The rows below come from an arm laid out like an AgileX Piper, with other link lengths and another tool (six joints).
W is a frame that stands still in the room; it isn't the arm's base.
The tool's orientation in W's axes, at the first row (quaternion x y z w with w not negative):
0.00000 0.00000 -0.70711 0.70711
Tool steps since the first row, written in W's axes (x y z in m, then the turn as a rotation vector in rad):
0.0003 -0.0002 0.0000 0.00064 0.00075 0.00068
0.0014 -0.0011 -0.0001 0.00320 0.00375 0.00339
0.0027 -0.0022 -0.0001 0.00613 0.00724 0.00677
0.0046 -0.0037 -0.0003 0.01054 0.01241 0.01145
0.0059 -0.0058 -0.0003 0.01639 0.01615 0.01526
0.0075 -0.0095 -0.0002 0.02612 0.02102 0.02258
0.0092 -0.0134 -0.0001 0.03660 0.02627 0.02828
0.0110 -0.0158 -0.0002 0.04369 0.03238 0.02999
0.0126 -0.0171 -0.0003 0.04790 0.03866 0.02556
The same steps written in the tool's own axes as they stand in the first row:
0.0002 0.0003 0.0000 -0.00075 0.00064 0.00068
0.0011 0.0014 -0.0001 -0.00375 0.00320 0.00339
0.0022 0.0027 -0.0001 -0.00724 0.00613 0.00677
0.0037 0.0046 -0.0003 -0.01241 0.01054 0.01145
0.0058 0.0059 -0.0003 -0.01615 0.01639 0.01526
0.0095 0.0075 -0.0002 -0.02102 0.02612 0.02258
0.0134 0.0092 -0.0001 -0.02627 0.03660 0.02828
0.0158 0.0110 -0.0002 -0.03238 0.04369 0.02999
0.0171 0.0126 -0.0003 -0.03866 0.04790 0.02556

